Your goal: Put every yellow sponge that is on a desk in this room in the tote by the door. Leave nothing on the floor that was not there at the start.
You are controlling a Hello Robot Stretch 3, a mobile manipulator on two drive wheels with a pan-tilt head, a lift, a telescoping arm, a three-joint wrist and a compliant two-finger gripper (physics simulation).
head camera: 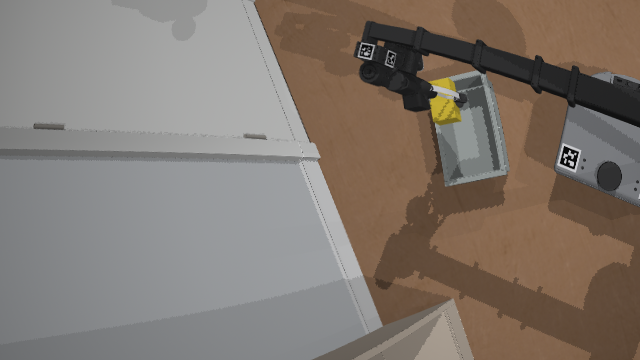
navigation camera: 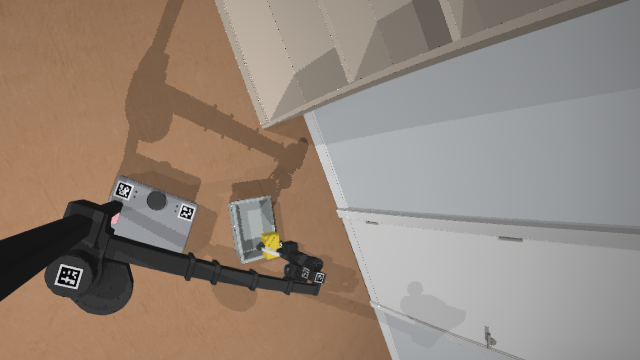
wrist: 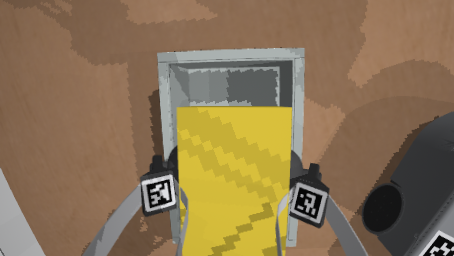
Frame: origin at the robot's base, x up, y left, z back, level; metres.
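Seen in the pictures: gripper, fingertip midpoint: [head camera: 448,102] [wrist: 235,164]; robot's base, origin of the base link: [head camera: 608,175] [navigation camera: 156,199].
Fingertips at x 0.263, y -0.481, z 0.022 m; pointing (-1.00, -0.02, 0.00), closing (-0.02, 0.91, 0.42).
Offsets run from my fingertips to a thing's top centre. "spot": to the spot under its first point.
My gripper [head camera: 454,100] [navigation camera: 266,247] [wrist: 235,164] is shut on a yellow sponge @(dx +0.058, dy +0.001, dz -0.002 m) [head camera: 445,114] [navigation camera: 270,240] [wrist: 234,140], with one finger on each side of it. The grey tote @(dx -0.143, dy +0.010, dz -0.042 m) [head camera: 501,150] [navigation camera: 235,230] [wrist: 230,55] stands on the floor, open at the top. In the wrist view the sponge lies between the lines of the tote's two long walls and hides its near part. In the head view it overlaps the tote's upper left corner. It appears to be above the rim; its exact height is unclear. The far finger is hidden in the head view.
The robot base [head camera: 582,135] [navigation camera: 157,227] is beside the tote. A white door [head camera: 125,85] [navigation camera: 440,265] with a handle @(spot: dx +0.663, dy -0.980, dz +0.194 m) [navigation camera: 488,336] and a pale wall [head camera: 150,225] [navigation camera: 475,160] stand on the tote's other side. A beige shelf unit @(spot: dx -0.220, dy +0.140, dz -0.583 m) [head camera: 452,312] [navigation camera: 263,121] stands against the wall.
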